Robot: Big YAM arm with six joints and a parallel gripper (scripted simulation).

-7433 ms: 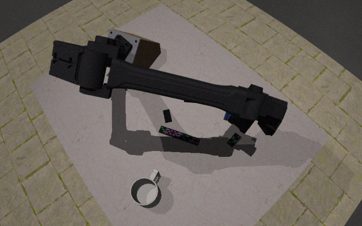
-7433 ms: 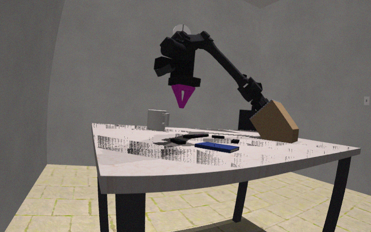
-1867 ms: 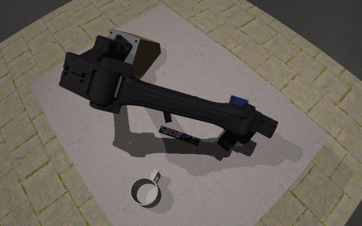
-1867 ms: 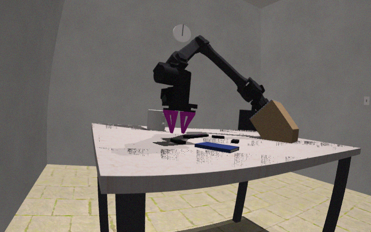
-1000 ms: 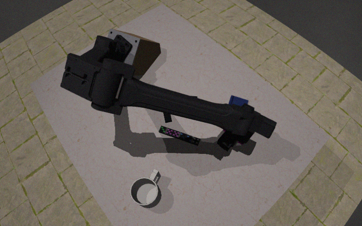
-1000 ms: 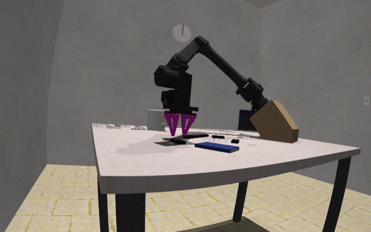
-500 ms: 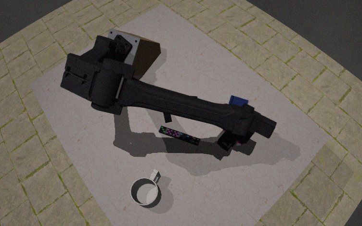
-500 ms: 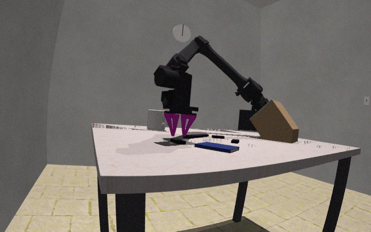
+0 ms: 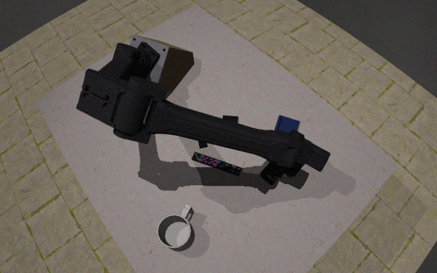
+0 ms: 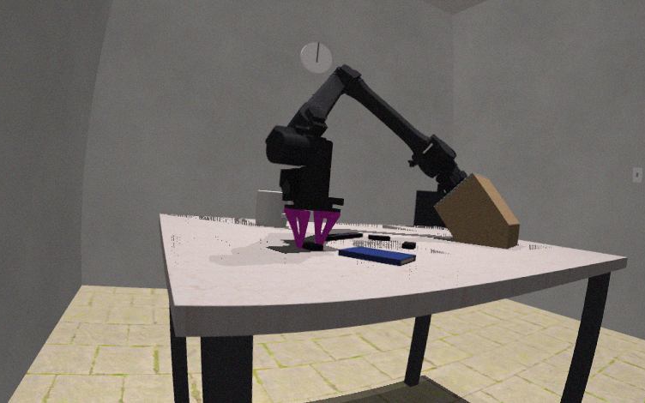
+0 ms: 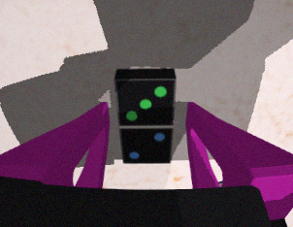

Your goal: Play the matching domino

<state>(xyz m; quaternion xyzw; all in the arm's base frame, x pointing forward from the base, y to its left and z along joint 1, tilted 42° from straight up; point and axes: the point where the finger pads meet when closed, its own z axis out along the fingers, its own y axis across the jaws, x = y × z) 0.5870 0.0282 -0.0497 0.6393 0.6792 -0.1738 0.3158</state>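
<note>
My hand is right at the domino. Also, from my hand: blue book (12 cm to the left, 7 cm behind); mug (37 cm to the right, 10 cm behind, 3 cm above).
</note>
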